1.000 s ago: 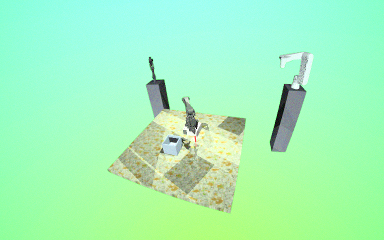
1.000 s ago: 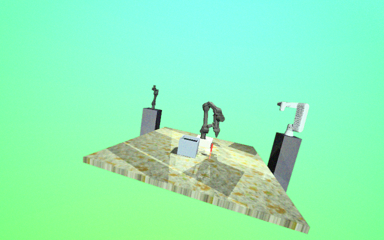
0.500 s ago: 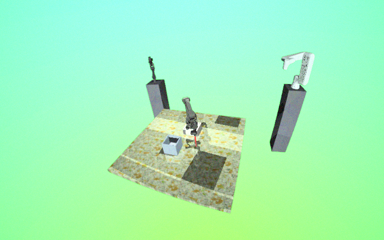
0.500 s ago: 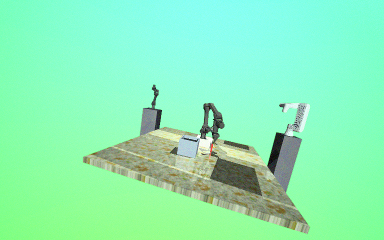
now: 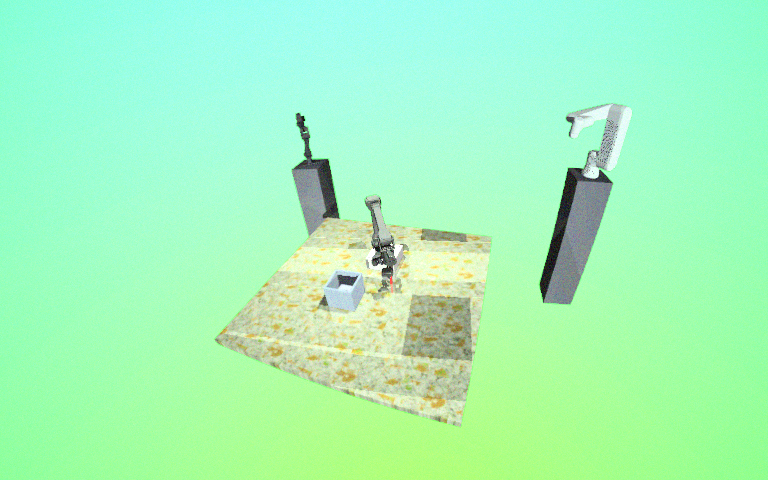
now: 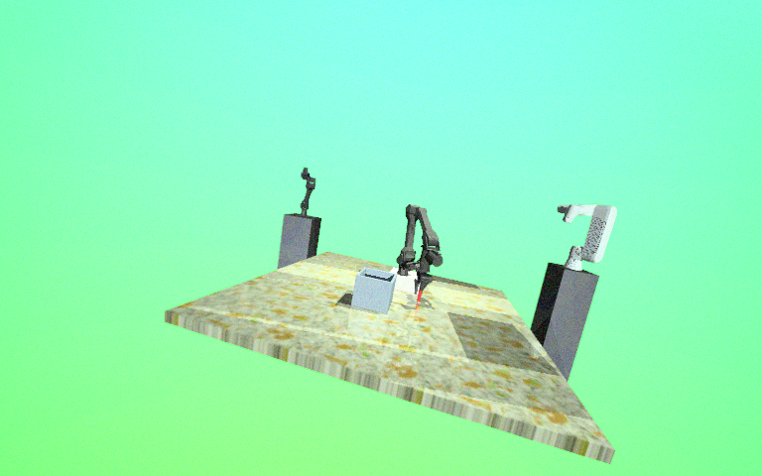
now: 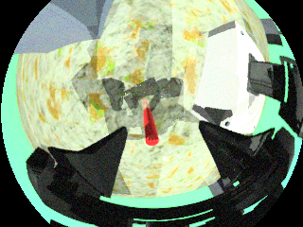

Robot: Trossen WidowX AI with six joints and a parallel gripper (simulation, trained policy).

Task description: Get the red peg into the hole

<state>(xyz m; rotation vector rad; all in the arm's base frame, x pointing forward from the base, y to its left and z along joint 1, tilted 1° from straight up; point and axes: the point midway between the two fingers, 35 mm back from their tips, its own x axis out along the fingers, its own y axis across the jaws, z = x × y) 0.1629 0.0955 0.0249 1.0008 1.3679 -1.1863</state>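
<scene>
The thin red peg lies 10 mm ahead of my gripper tip, 10 mm to the left of it and 30 mm below it.
</scene>
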